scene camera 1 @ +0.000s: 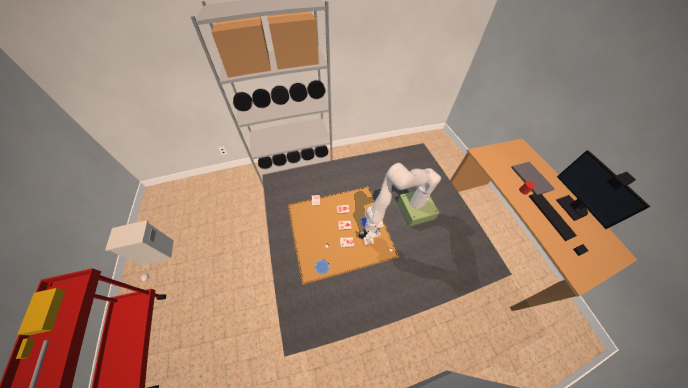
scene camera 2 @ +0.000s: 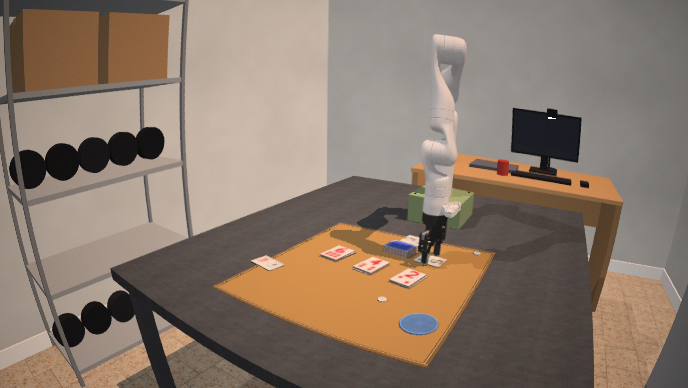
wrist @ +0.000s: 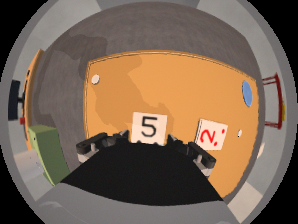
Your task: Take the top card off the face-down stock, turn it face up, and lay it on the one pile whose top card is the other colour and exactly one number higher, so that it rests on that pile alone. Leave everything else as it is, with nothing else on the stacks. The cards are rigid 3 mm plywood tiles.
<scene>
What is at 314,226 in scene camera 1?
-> An orange mat.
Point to an orange mat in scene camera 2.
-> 330,296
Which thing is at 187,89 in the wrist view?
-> An orange mat.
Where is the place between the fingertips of my gripper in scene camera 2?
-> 430,259
</scene>
